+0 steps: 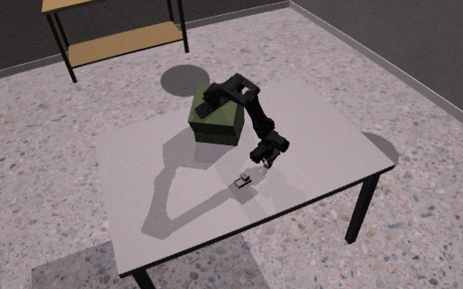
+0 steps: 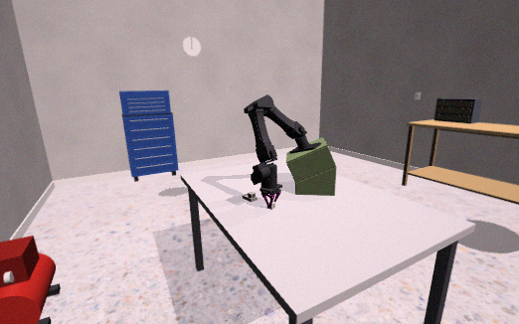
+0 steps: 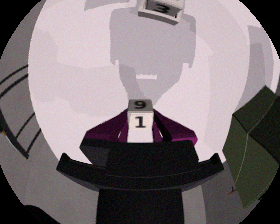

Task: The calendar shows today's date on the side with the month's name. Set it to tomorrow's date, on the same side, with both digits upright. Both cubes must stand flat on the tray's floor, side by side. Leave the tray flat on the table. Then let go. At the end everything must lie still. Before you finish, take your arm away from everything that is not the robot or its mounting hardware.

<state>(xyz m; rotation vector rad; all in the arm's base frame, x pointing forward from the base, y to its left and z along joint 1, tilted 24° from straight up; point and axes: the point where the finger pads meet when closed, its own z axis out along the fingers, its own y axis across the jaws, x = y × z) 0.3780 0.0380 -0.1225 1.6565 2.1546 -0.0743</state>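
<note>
Now: hand right at the white cube. Round my hand: calendar tray 16 cm to the right, 1 cm below, 1 cm ahead.
</note>
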